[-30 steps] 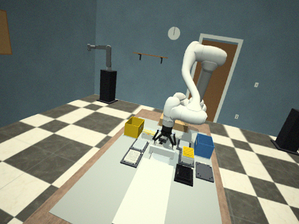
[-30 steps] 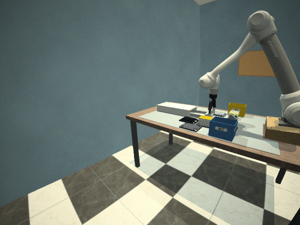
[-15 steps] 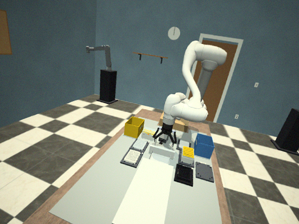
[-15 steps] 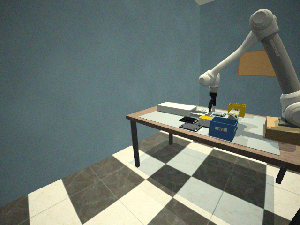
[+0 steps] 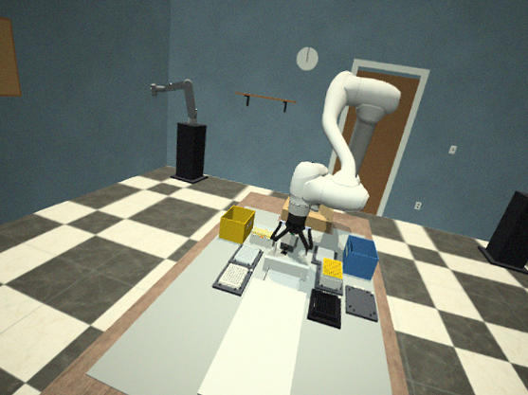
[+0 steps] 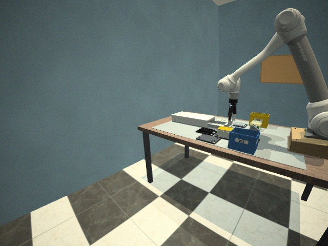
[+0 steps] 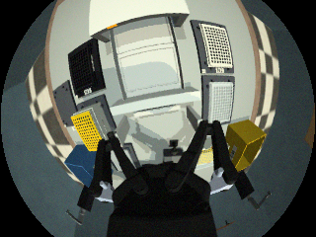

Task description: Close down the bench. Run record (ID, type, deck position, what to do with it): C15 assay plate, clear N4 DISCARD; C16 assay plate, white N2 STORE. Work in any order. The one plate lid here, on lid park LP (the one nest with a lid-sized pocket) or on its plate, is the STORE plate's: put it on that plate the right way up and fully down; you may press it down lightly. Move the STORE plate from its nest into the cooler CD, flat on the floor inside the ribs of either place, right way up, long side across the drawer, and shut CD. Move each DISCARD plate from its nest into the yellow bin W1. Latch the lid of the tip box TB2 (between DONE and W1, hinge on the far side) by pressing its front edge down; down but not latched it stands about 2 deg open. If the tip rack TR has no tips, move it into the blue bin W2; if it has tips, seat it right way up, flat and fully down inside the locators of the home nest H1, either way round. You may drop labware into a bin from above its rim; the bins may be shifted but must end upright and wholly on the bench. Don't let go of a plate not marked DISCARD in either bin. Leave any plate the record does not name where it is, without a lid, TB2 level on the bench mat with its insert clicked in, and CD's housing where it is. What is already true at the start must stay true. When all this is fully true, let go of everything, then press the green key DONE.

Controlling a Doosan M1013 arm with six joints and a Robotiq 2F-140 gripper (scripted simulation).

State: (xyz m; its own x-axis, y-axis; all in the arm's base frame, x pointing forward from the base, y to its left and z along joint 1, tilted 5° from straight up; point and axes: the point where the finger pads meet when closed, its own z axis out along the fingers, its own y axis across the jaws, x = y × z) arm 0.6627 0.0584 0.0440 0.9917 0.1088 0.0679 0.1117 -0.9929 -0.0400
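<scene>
My gripper is now 210 mm past the clear plate lid, 150 mm to the right of it and 70 mm above it. Also, from my hand: cooler drawer (130 mm ahead, 10 mm to the left, 70 mm below); clear plate (190 mm to the right, 70 mm below); yellow-topped tip rack (50 mm behind, 190 mm to the left, 40 mm below).
</scene>
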